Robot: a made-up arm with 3 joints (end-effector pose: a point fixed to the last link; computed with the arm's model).
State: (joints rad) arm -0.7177 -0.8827 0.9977
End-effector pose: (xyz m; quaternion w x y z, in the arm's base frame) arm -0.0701 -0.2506 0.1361 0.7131 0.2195 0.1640 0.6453
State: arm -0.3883 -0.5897 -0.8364
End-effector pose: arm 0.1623 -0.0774 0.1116 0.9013 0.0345 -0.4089 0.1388
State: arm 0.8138 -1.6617 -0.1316
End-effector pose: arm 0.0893 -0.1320 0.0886 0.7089 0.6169 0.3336 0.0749
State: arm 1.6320 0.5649 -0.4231
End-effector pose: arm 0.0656 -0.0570 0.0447 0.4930 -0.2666 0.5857 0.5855
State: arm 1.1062 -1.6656 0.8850
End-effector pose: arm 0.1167 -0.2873 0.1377 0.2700 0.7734 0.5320 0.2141
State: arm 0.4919 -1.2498 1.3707
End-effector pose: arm 0.1449 -0.3271 0.1940 0.2429 0.5743 0.5860 0.5174
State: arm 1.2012 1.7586 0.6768
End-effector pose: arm -0.0708 0.0207 0.1279 0.1739 -0.7432 0.5930 0.2565
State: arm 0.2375 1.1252 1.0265
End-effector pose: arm -0.0405 0.1095 0.1401 0.6161 -0.4172 0.6678 0.0197
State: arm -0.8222 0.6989 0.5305
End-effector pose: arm -0.0450 0.0190 0.0706 0.9486 -0.3059 0.0781 0.0226
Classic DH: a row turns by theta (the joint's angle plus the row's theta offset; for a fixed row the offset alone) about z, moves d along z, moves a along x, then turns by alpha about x. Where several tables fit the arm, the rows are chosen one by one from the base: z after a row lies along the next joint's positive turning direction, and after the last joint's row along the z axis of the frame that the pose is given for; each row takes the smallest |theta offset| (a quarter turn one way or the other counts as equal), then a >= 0, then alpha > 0; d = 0 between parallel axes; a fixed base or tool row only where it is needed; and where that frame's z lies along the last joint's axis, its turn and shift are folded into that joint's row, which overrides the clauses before.
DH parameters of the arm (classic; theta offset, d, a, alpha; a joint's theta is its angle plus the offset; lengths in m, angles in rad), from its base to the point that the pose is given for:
base (fixed): 0.222 0.0831 0.0533 -1.4474
joint 1: -1.57 -0.1013 -0.0075 1.5634
joint 2: 0.123 -0.0839 0.1845 -1.7855
joint 3: -1.3407 0.0607 0.0867 -1.206
tool (fixed): -2.5374 -0.1579 0 0

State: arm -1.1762 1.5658 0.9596
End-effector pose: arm 0.0621 0.1317 -0.0041 0.8631 -0.2666 0.1561 -0.3995
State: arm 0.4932 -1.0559 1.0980
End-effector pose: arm 0.1242 -0.2640 0.2289 0.4046 0.5081 0.6008 0.4660
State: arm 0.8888 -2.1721 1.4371
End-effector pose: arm 0.0174 -0.3685 0.0101 0.0077 -0.8637 -0.2805 -0.4187
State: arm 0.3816 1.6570 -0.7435
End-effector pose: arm 0.1390 -0.0543 0.0278 0.3884 -0.8164 -0.0287 0.4263
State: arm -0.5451 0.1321 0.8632
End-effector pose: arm -0.0962 -0.0474 0.1838 0.9058 -0.0640 0.3052 0.2868
